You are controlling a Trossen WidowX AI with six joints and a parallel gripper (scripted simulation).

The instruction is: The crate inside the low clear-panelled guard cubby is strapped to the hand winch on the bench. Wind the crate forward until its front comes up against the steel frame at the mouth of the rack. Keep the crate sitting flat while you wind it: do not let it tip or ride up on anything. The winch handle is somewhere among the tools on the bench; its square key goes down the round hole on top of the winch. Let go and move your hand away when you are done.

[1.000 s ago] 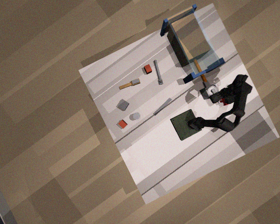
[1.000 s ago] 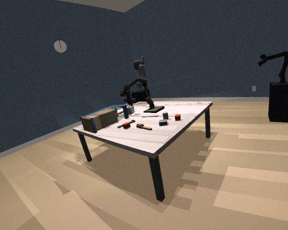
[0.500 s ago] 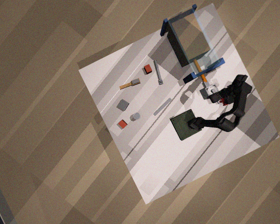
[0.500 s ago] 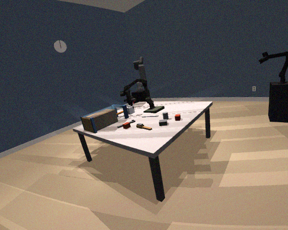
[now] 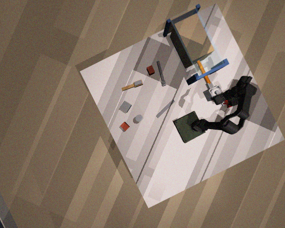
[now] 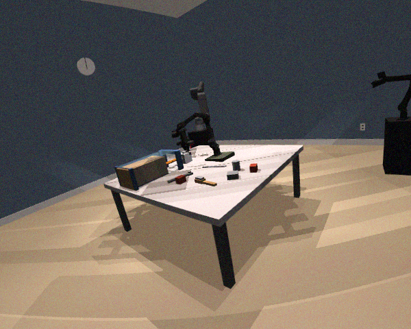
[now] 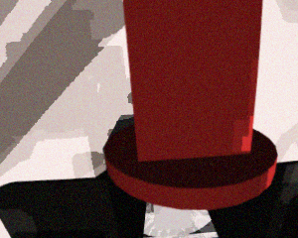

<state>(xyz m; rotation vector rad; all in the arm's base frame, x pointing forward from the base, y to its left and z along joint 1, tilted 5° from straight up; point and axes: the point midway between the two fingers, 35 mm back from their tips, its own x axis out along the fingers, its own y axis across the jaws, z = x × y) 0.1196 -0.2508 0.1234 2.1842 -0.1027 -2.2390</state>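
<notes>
Right now the winch handle is 20 mm behind my gripper tip and 20 mm above it. The rest, counted from my gripper tip: blue frame (210 mm ahead, 10 mm to the right, 20 mm above); then red knob (50 mm behind, 50 mm above); then grey winch (30 mm ahead, 10 mm to the right, 60 mm below).
</notes>
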